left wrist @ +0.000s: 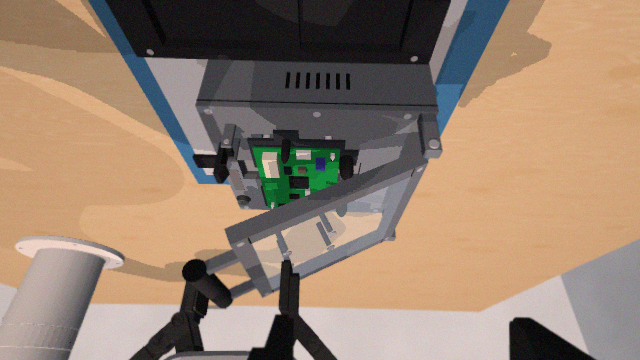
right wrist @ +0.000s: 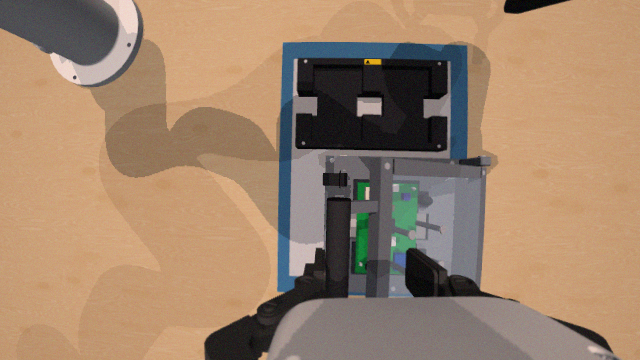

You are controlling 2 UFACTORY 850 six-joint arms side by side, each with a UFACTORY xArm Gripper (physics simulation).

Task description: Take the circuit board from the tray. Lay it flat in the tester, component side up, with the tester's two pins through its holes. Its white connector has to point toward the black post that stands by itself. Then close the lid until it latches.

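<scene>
The green circuit board (left wrist: 325, 172) (right wrist: 362, 225) lies component side up in the grey tester (left wrist: 385, 85). Its white connector (left wrist: 270, 165) is on the side nearer the black latch (left wrist: 215, 162) (right wrist: 334, 179). A black post (left wrist: 346, 167) stands beside the opposite edge; the pins in the holes are not clear. The clear lid (left wrist: 325, 200) (right wrist: 380, 225) is tilted partly open over the board. My right gripper (left wrist: 246, 264) (right wrist: 364, 266) is open, with the lid's black handle (left wrist: 212, 287) (right wrist: 338, 240) between its fingers, close to one finger. My left gripper (left wrist: 400, 322) is open and empty, away from the lid.
The black tray (left wrist: 225, 30) (right wrist: 340, 82) is empty and stands behind the tester on a blue-edged mat (left wrist: 455, 100) (right wrist: 287, 175). A robot arm base (left wrist: 70, 247) (right wrist: 131, 30) stands off to the left in both views.
</scene>
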